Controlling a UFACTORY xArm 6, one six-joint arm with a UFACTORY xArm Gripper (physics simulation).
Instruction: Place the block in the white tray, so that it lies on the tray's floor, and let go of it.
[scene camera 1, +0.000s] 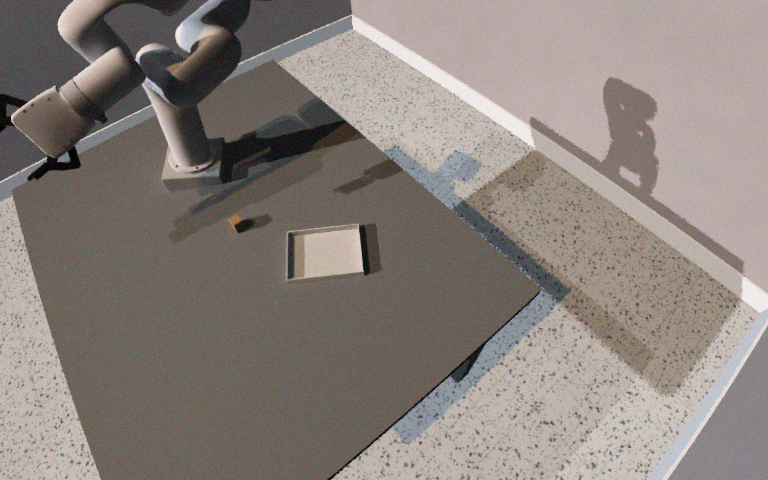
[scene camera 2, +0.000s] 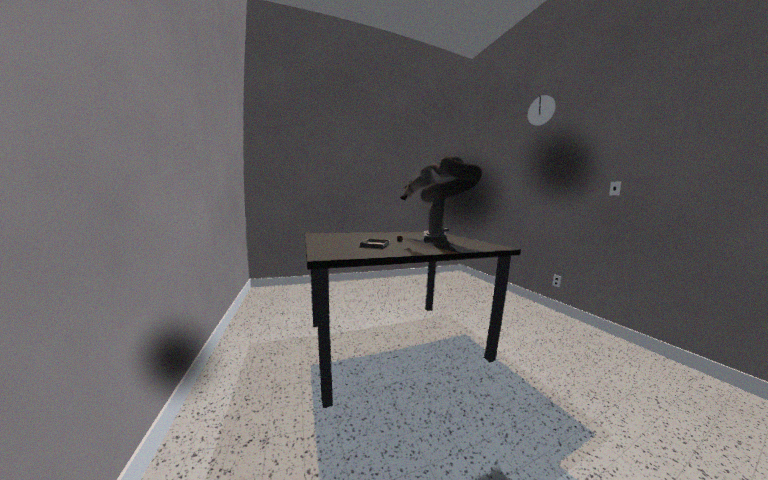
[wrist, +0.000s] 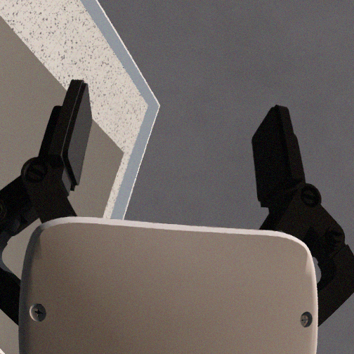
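Observation:
The small orange-brown block sits on the table between the arm's base and the white tray. The white tray lies flat on the table with no block in it. My gripper is open, with nothing between its fingers. It hangs high above the table, well away from the block and tilted outward. In the scene camera 1 view it is at the left edge, with one finger partly cut off. Block and tray do not show in the wrist view.
The brown table carries the arm's base behind the block. The arm casts dark shadows across the table near the base. A table corner and edge, speckled floor and grey walls show in the wrist view. The tray has low raised walls.

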